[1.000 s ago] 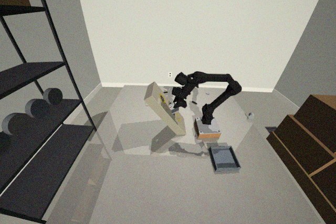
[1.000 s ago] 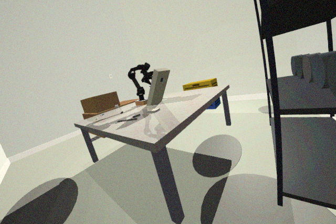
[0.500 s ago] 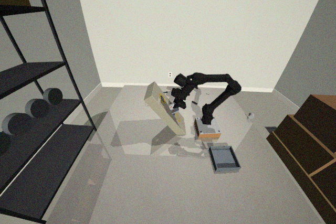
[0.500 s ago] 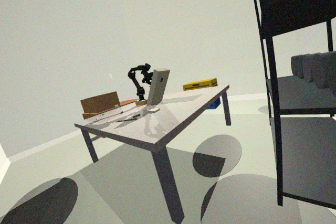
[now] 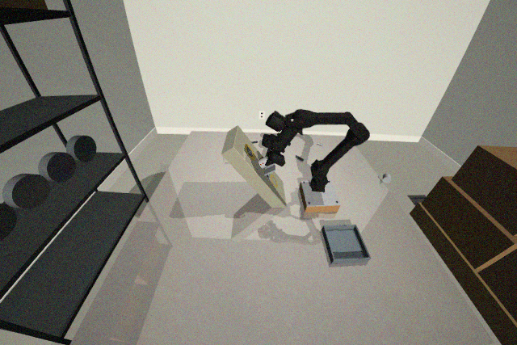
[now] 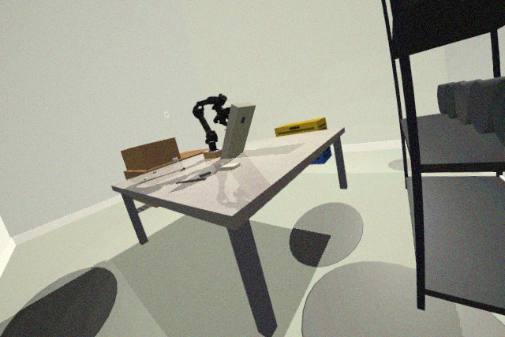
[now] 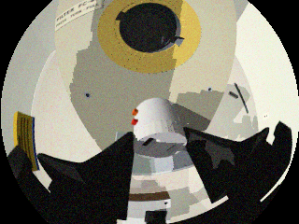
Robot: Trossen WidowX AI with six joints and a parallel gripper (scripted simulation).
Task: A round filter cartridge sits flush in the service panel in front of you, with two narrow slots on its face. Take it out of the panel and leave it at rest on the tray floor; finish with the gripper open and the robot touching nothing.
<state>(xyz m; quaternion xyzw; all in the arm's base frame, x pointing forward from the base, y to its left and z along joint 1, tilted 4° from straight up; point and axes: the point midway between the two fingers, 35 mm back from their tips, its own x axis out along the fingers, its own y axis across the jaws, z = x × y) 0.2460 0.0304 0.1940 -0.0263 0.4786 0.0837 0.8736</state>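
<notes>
Right now the beige service panel is 40 mm ahead of my gripper tip, 30 mm below it and 10 mm to the left of it. The rest, counted from my gripper tip: grey tray 370 mm behind, 230 mm to the left, 190 mm below; round filter cartridge right at my gripper tip.
</notes>
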